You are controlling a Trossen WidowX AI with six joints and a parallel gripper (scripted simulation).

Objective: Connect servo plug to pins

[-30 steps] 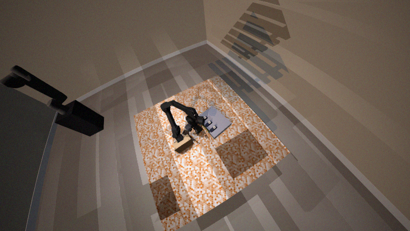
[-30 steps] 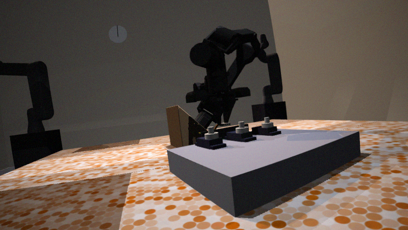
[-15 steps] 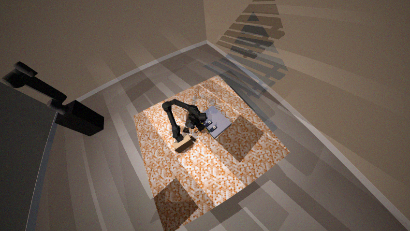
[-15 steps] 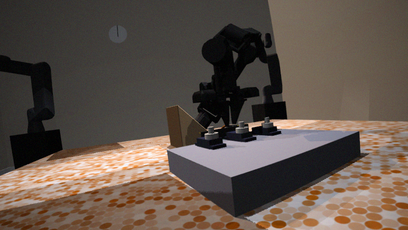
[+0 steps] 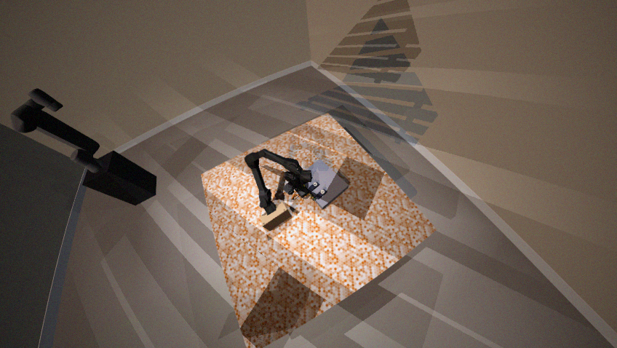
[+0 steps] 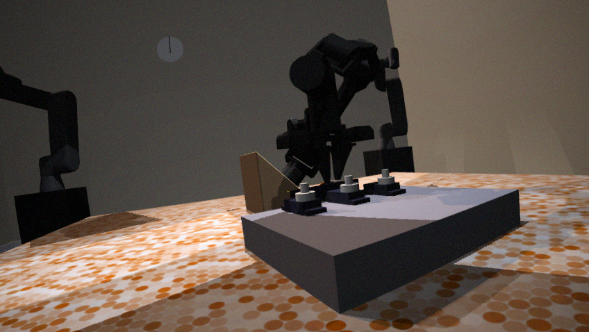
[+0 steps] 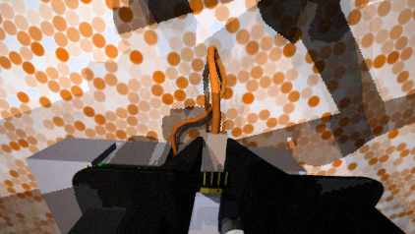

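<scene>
The yellow band lies 5 cm ahead of my gripper tip and 1 cm to the left of it. From my gripper tip the other things lie so: grey holder 21 cm ahead, 4 cm below; green strip 6 cm ahead, 3 cm to the right, 2 cm below.
</scene>
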